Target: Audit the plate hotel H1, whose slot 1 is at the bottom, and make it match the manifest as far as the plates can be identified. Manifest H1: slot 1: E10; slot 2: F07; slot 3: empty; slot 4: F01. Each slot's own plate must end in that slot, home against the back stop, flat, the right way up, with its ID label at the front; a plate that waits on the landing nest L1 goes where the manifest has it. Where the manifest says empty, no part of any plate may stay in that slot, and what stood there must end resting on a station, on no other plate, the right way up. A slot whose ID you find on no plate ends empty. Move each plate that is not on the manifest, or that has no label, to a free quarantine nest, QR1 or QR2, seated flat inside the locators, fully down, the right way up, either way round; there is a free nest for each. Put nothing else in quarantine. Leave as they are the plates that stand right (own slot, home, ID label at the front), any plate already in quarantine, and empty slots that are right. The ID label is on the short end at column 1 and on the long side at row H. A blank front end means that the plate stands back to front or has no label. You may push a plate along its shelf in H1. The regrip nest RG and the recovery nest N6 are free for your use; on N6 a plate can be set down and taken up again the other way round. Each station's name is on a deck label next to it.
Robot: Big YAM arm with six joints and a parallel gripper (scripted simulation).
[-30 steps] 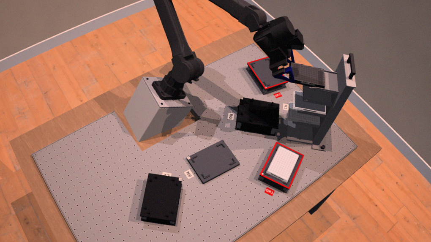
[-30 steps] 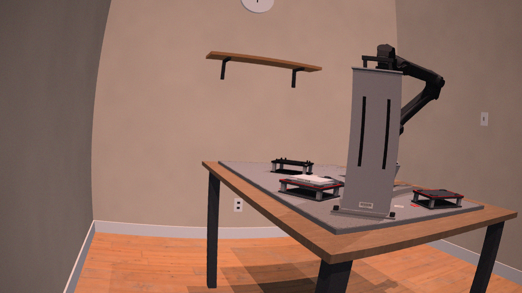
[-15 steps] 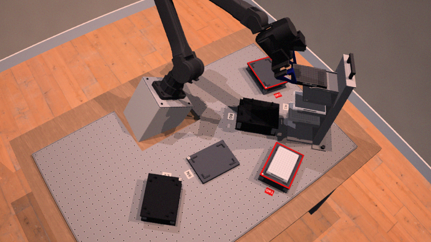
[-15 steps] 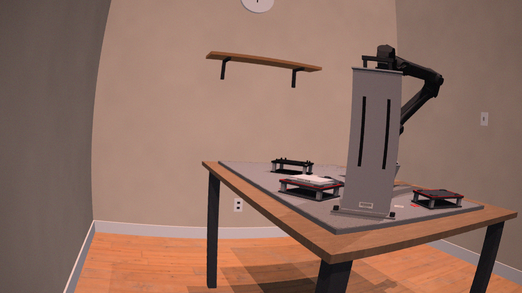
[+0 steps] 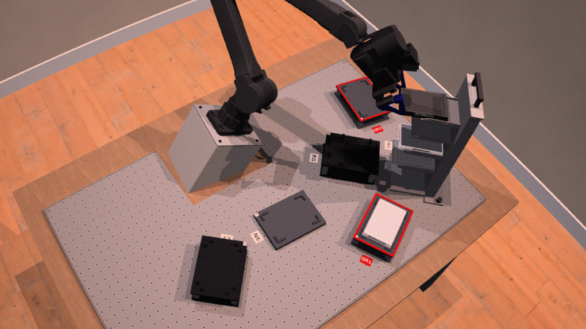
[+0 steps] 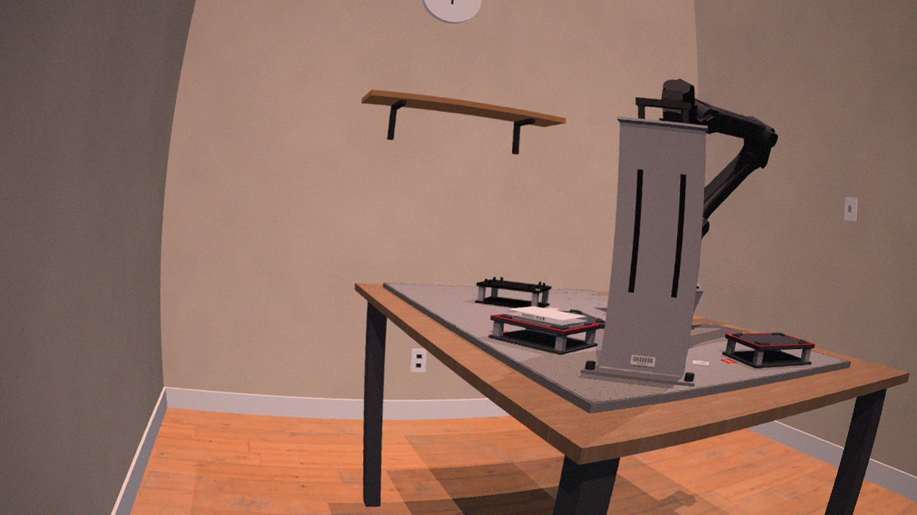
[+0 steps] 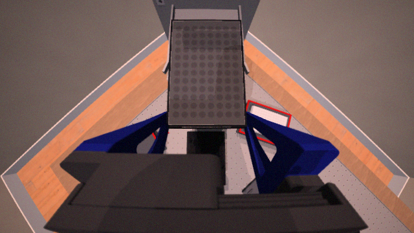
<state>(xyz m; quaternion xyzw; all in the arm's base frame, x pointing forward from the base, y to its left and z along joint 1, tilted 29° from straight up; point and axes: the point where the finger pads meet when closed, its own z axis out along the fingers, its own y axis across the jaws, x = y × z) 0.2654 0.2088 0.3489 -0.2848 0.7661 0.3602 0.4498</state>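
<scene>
My hand is 4 cm short of the black plate and 4 cm to the right of it. From my hand the other things lie so: H1 deck label 5 cm behind, 9 cm to the left, 32 cm below; black regrip nest RG 5 cm behind, 6 cm to the right, 26 cm below; hotel back wall 11 cm ahead, 13 cm to the left, 13 cm below.
</scene>
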